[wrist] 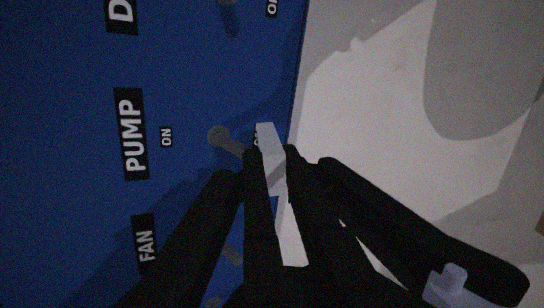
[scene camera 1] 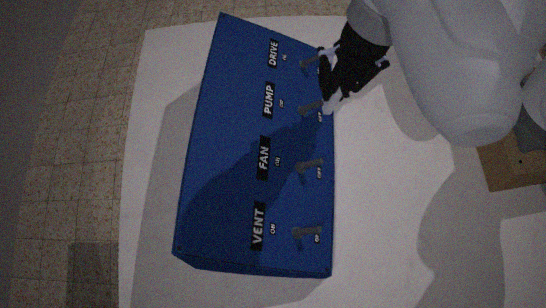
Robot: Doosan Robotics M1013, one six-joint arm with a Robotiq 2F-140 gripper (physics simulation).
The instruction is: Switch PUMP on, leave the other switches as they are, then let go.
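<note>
A blue panel carries four grey levers beside the labels DRIVE, PUMP, FAN and VENT. The PUMP lever leans toward its OFF mark. The DRIVE lever, the FAN lever and the VENT lever also lean toward OFF. My gripper is shut and empty. Its tips are at the OFF-side end of the PUMP lever, near the panel's right edge. In the wrist view the fingers hide the lever's end, and I cannot tell whether they touch it.
The panel lies on a white table top. The arm reaches in from the upper right and casts a shadow over the panel. A brown board is at the right side. Tiled floor shows at the left.
</note>
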